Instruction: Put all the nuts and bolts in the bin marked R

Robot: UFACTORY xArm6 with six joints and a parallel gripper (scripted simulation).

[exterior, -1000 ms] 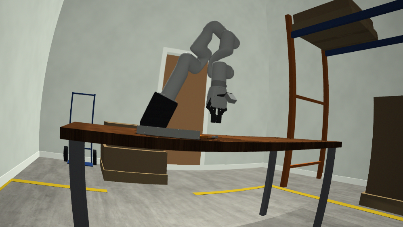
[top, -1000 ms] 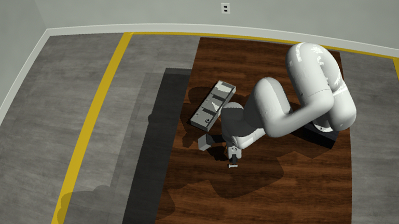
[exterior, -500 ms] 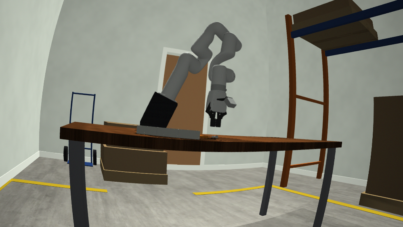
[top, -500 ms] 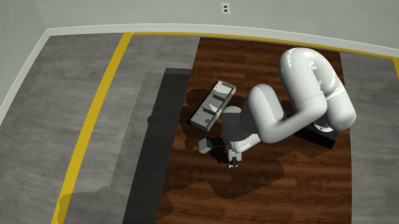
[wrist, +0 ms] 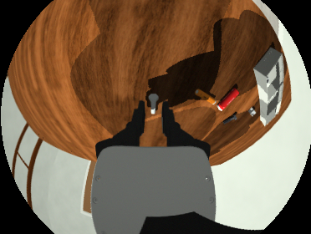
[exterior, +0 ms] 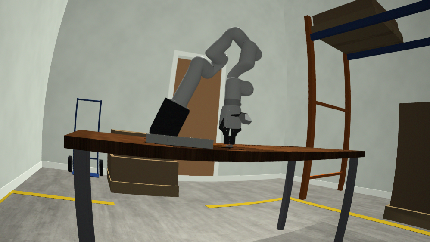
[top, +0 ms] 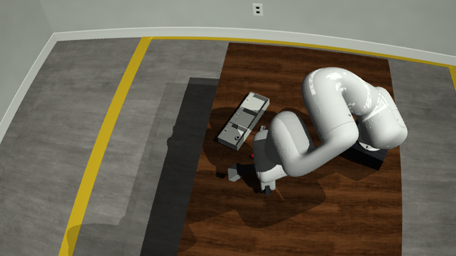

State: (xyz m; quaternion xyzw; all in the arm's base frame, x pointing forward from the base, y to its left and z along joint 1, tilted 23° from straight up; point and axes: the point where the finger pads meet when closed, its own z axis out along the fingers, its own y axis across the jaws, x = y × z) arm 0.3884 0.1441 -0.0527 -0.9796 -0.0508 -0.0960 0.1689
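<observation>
My gripper is now 1 cm short of the silver bolt and 3 cm above it. Round my hand: dark bolt: 19 cm to the right, 3 cm below; then red cylinder: 4 cm ahead, 13 cm to the right, 3 cm below; then orange stick: 3 cm ahead, 8 cm to the right, 3 cm below.
</observation>
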